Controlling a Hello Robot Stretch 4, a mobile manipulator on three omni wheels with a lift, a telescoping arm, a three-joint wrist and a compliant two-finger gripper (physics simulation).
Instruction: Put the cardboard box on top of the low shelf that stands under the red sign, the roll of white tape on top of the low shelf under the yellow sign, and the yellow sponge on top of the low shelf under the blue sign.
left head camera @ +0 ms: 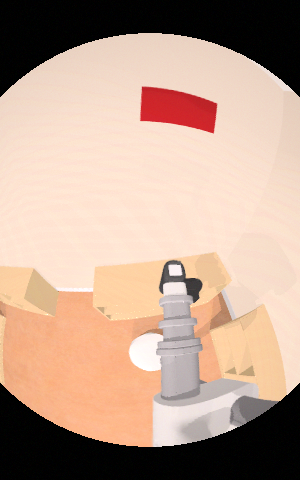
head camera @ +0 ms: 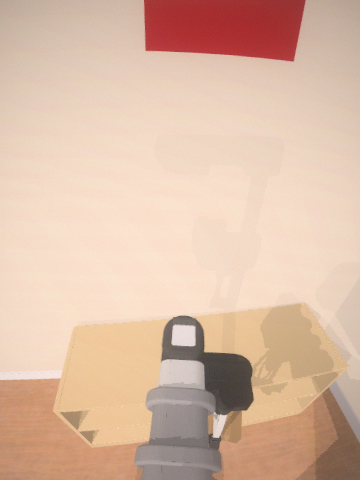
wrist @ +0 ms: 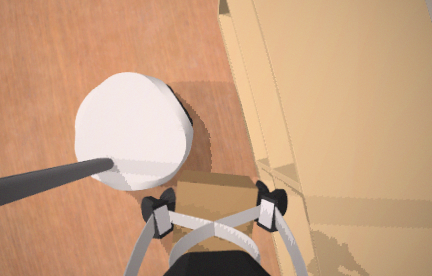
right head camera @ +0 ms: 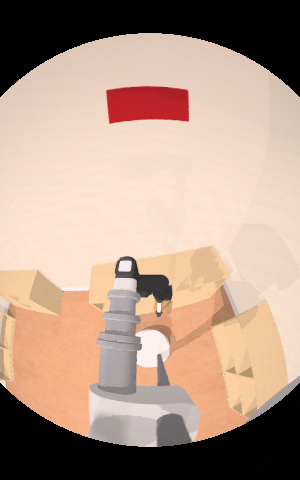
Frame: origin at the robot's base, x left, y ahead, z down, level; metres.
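Seen in the pictures: gripper, between the fingertips: (head camera: 211,423) (wrist: 214,200); robot's base, origin of its link: (left head camera: 149,350) (wrist: 141,133) (right head camera: 148,347).
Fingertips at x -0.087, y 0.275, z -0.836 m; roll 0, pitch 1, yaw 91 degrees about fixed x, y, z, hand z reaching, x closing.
Offsets run from my fingertips to a thing's top centre. "spot": to the spot under its first point. Level surfaces: height alone.
The brown cardboard box @(dx -0.021, dy -0.004, dz -0.047 m) (head camera: 233,429) (right head camera: 166,306) (wrist: 215,197) is between the two fingers of my gripper (wrist: 214,200), which is shut on it. The low shelf @(dz +0.253 m) (head camera: 115,365) (left head camera: 130,285) (right head camera: 105,280) (wrist: 360,100) stands against the wall under the red sign @(dx +0.013, dy +0.553, dz -0.988 m) (head camera: 225,27) (left head camera: 178,109) (right head camera: 148,105). In the wrist view the box appears over the floor beside the shelf's front edge, and the right finger overlaps that edge. In the head camera view the arm hides part of the shelf top. The tape, the sponge and the yellow and blue signs do not show.
My white round base (left head camera: 144,351) (right head camera: 150,347) (wrist: 130,130) is on the floor in front of the shelf. Another low shelf (left head camera: 270,345) (right head camera: 270,340) stands close on the right, by the side wall. A further shelf @(spot: dx +1.341, dy +0.170, dz +0.555 m) (left head camera: 44,290) (right head camera: 47,292) stands to the left.
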